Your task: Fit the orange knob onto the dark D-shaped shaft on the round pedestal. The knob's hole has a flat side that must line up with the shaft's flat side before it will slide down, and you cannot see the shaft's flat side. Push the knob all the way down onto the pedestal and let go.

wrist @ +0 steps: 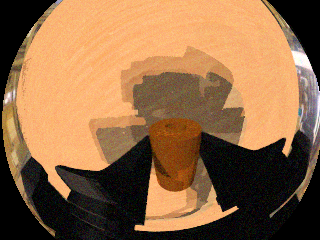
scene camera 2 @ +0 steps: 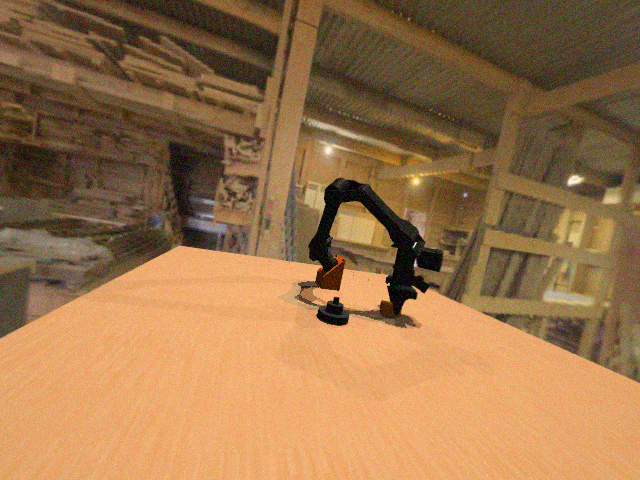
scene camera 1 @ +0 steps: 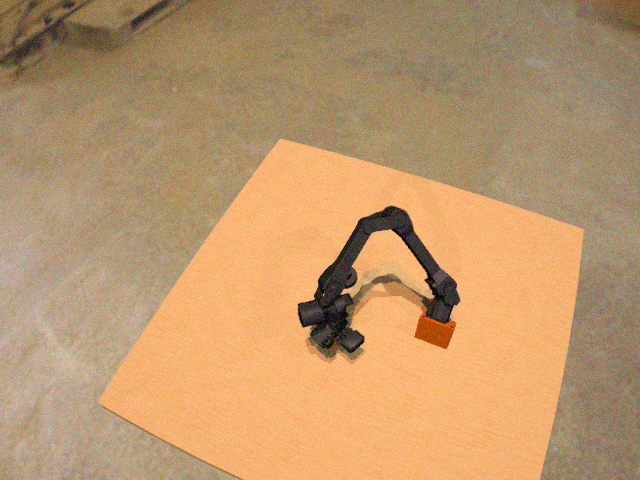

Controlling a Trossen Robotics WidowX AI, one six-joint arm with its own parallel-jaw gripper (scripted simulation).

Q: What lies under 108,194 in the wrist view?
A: The gripper.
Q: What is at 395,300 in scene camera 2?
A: The gripper.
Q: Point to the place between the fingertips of the gripper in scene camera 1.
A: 334,340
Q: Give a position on an orange knob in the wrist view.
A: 175,143
